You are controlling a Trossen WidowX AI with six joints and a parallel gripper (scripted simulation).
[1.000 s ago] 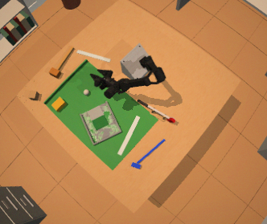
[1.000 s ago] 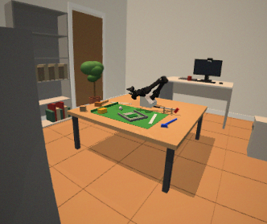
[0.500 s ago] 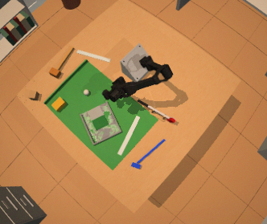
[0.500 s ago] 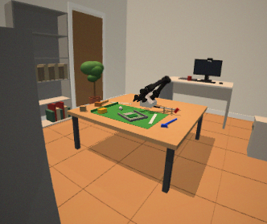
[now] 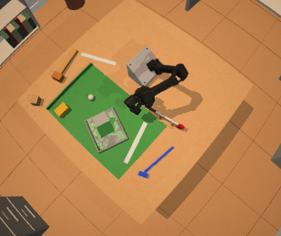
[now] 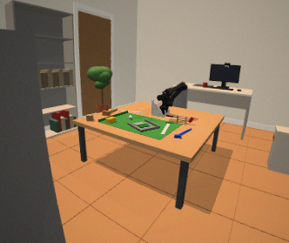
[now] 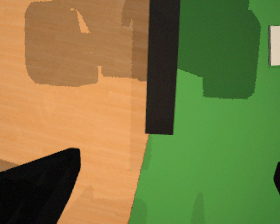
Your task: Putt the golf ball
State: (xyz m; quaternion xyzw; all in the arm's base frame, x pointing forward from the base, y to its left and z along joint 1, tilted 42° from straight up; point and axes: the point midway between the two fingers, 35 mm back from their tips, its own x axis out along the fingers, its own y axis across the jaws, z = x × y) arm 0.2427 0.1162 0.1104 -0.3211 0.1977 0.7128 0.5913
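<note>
The red putter is 5 cm behind my gripper tip, 15 cm to the left of it and 3 cm below it. Round my gripper tip: orange block (42 cm ahead, 39 cm to the right, 6 cm below); then white golf ball (21 cm ahead, 31 cm to the right, 6 cm below); then blue putter (20 cm ahead, 32 cm to the left, 7 cm below).
</note>
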